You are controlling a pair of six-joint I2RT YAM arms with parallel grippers.
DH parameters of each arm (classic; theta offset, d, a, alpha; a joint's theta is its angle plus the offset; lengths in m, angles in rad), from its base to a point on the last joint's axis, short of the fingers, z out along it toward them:
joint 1: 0 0.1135 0.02 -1.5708
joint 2: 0 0 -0.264 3.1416
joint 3: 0.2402 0 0.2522 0
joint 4: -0.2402 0 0.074 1.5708
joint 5: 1.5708 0 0 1.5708
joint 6: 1.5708 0.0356 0 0
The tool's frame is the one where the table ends.
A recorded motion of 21 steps. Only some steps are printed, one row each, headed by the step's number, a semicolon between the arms.
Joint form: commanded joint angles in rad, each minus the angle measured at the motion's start. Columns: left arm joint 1, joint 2, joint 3, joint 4, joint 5, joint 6; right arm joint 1, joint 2, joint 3, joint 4, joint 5, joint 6.
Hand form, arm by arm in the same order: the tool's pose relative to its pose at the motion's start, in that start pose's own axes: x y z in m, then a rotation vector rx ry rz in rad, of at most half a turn. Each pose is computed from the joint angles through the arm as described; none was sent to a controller.
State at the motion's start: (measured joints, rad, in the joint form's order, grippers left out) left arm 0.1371 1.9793 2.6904 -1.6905 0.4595 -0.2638; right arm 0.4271 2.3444 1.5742 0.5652 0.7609 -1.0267
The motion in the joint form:
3: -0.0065 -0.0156 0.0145 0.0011 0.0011 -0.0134; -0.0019 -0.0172 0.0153 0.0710 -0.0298 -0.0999
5: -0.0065 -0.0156 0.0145 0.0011 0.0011 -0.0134; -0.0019 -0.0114 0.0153 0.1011 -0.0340 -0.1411
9: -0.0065 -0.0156 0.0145 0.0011 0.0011 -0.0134; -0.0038 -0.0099 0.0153 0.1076 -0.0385 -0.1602
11: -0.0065 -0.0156 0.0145 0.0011 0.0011 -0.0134; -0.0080 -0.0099 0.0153 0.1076 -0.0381 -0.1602
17: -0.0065 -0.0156 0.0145 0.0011 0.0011 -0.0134; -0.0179 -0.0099 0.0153 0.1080 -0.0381 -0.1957
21: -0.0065 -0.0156 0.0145 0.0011 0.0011 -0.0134; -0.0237 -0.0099 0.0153 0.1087 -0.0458 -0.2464
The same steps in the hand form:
3: 0.0035 -0.0059 -0.0086 0.0115 -0.0234 0.0052; -0.0098 -0.0181 -0.0007 0.0535 -0.0605 -0.0294
5: 0.0035 -0.0059 -0.0086 0.0115 -0.0234 0.0052; -0.0104 -0.0180 -0.0003 0.0689 -0.0713 -0.0542
9: 0.0035 -0.0059 -0.0086 0.0115 -0.0234 0.0052; -0.0100 -0.0182 0.0005 0.0717 -0.0747 -0.0700
11: 0.0035 -0.0059 -0.0086 0.0115 -0.0234 0.0052; -0.0085 -0.0191 0.0019 0.0734 -0.0704 -0.0695
17: 0.0035 -0.0059 -0.0086 0.0115 -0.0234 0.0052; -0.0051 -0.0211 0.0052 0.0783 -0.0600 -0.1037
21: 0.0035 -0.0059 -0.0086 0.0115 -0.0234 0.0052; -0.0034 -0.0222 0.0072 0.0794 -0.0599 -0.1537

